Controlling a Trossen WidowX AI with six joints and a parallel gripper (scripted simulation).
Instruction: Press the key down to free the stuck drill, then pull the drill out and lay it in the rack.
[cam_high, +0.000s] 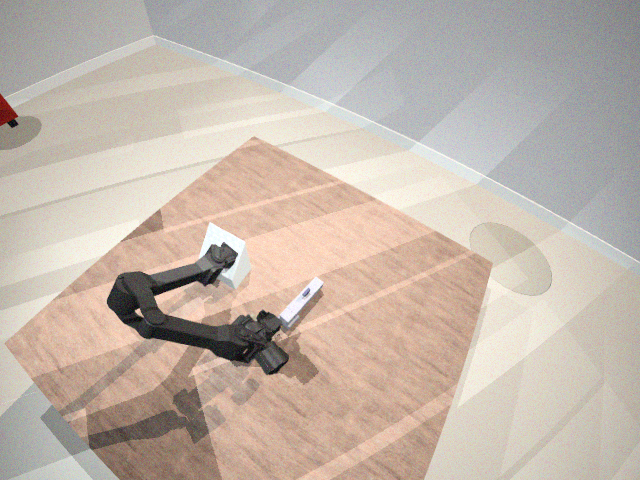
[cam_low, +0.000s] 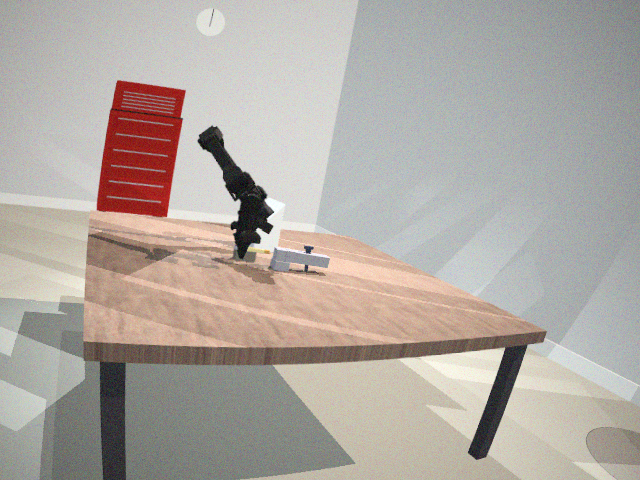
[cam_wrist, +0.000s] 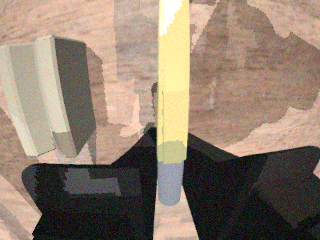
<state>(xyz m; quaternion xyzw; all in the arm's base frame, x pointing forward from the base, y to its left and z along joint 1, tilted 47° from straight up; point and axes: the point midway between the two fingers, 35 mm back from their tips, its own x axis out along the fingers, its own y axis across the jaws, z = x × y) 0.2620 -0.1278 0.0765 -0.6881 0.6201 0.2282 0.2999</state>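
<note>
The olive rack is 70 mm behind my gripper tip and 30 mm to the left of it. From my gripper tip the other things lie so: drill 40 mm to the left, 30 mm above; then white holder block 10 mm ahead, 190 mm to the left, 20 mm above; then blue key 10 mm ahead, 220 mm to the left, 30 mm above.
</note>
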